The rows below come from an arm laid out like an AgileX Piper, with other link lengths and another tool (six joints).
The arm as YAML. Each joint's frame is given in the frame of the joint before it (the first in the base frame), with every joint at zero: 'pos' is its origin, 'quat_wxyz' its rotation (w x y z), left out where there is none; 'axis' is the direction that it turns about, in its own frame. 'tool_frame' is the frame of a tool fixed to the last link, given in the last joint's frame.
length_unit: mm
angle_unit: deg
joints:
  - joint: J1
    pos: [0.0, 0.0, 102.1]
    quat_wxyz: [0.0, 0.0, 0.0, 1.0]
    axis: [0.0, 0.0, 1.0]
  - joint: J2
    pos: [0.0, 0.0, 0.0]
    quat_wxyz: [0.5, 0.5, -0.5, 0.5]
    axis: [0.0, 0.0, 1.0]
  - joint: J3
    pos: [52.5, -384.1, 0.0]
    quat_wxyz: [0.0, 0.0, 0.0, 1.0]
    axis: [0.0, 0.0, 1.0]
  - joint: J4
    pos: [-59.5, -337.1, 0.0]
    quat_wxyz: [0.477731, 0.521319, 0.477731, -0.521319]
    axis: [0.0, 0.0, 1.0]
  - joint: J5
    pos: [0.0, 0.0, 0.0]
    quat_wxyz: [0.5, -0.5, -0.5, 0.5]
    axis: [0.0, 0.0, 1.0]
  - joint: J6
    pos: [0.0, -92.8, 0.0]
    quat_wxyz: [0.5, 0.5, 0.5, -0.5]
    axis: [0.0, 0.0, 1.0]
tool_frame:
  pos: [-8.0, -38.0, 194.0]
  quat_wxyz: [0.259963, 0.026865, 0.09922, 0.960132]
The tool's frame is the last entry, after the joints.
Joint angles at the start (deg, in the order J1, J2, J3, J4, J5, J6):
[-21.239 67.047 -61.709 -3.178 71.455 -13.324]
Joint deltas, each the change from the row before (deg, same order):
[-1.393 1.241 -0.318 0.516 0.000 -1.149]
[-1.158 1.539 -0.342 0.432 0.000 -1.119]
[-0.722 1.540 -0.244 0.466 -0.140 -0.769]
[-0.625 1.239 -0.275 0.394 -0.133 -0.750]
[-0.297 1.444 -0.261 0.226 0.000 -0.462]
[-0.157 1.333 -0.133 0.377 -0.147 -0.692]
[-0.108 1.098 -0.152 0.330 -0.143 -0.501]
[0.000 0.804 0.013 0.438 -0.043 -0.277]
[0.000 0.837 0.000 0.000 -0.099 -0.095]
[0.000 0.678 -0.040 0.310 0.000 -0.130]
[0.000 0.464 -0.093 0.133 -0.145 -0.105]
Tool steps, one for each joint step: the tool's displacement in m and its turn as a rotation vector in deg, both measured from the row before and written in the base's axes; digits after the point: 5 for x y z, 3 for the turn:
[0.00159 -0.00691 -0.00544 0.519 0.846 -0.307]
[0.00251 -0.00631 -0.00726 0.591 1.098 -0.101]
[0.00365 -0.00395 -0.00786 0.721 0.972 -0.002]
[0.00312 -0.00352 -0.00578 0.543 0.686 0.075]
[0.00327 -0.00230 -0.00761 0.615 1.028 0.131]
[0.00367 -0.00057 -0.00768 0.663 0.863 0.479]
[0.00331 -0.00041 -0.00603 0.555 0.630 0.341]
[0.00213 0.00136 -0.00540 0.680 0.533 0.208]
[0.00153 -0.00068 -0.00561 0.305 0.672 0.094]
[0.00166 0.00085 -0.00427 0.533 0.451 0.074]
[0.00191 -0.00018 -0.00229 0.201 0.153 0.079]

